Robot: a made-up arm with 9 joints. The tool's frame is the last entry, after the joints.
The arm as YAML. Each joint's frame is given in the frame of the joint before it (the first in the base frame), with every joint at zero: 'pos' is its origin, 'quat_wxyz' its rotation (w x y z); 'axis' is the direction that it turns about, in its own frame. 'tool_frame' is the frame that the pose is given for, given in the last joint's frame.
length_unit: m
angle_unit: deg
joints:
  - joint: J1
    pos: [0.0, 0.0, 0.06]
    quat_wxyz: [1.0, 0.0, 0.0, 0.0]
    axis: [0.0, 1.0, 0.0]
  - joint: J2
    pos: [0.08, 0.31, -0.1]
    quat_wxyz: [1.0, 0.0, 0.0, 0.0]
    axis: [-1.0, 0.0, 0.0]
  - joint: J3
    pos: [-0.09, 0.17, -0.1]
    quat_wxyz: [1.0, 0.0, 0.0, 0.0]
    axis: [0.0, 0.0, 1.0]
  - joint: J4
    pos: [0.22, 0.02, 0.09]
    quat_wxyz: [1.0, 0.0, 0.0, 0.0]
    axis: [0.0, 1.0, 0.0]
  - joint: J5
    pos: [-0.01, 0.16, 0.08]
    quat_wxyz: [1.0, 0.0, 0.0, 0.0]
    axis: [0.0, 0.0, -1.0]
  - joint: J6
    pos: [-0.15, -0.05, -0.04]
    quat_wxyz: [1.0, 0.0, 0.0, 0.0]
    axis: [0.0, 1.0, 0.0]
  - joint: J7
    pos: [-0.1, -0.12, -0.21]
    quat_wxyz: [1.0, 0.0, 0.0, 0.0]
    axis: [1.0, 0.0, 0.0]
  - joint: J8
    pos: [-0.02, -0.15, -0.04]
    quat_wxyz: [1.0, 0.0, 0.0, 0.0]
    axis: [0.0, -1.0, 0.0]
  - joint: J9
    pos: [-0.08, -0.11, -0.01]
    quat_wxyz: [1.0, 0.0, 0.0, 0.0]
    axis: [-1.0, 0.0, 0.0]
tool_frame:
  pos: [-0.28, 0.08, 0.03]
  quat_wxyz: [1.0, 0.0, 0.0, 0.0]
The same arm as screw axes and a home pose.
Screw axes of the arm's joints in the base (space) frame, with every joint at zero. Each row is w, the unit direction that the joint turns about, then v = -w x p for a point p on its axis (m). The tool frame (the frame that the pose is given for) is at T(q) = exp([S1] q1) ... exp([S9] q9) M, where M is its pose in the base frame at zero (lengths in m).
S1 = (0, 1, 0, -0.0600, 0.0000, 0.0000)
S2 = (-1, 0, 0, 0.0000, 0.0400, 0.3100)
S3 = (0, 0, 1, 0.4800, 0.0100, 0.0000)
S4 = (0, 1, 0, 0.0500, 0.0000, 0.2100)
S5 = (0, 0, -1, -0.6600, 0.2000, 0.0000)
S6 = (0, 1, 0, 0.0100, 0.0000, 0.0500)
S7 = (1, 0, 0, 0.0000, -0.2200, -0.4900)
S8 = (0, -1, 0, -0.2600, 0.0000, 0.0700)
S9 = (-1, 0, 0, 0.0000, 0.2700, 0.2300)
M =
1 0 0 -0.4300
0 1 0 0.3100
0 0 1 -0.2400
0 0 0 1

